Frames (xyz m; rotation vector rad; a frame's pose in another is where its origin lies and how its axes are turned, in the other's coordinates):
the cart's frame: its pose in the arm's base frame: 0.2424 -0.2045 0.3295 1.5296 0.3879 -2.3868
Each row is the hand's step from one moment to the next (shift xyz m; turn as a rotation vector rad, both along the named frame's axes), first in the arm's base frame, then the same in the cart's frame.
Working: the arm's base frame: its pose in the cart's frame: 0.3795 -0.2552 -0.0057 -1.5296 -0.3879 2.3868

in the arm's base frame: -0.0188 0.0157 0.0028 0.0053 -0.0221 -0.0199
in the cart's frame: 0.0036 -0.0217 0.0111 0.0180 0.0239 -0.0043
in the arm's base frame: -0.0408 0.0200 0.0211 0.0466 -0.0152 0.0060
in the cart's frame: -0.0047 -0.0353 0.0353 -0.0228 0.0310 -0.0310
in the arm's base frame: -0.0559 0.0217 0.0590 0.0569 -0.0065 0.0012
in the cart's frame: -0.0333 -0.0453 0.0626 -0.0233 0.0271 -0.0447
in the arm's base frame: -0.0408 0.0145 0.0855 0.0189 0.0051 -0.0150
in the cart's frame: -0.0629 -0.0349 0.0633 0.0057 0.0034 -0.0238
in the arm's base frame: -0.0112 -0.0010 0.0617 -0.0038 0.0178 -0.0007
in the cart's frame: -0.0517 -0.0078 0.0346 0.0006 -0.0178 -0.0037
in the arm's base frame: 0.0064 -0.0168 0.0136 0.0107 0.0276 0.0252
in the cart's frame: -0.0135 0.0169 0.0063 -0.0297 -0.0234 -0.0090
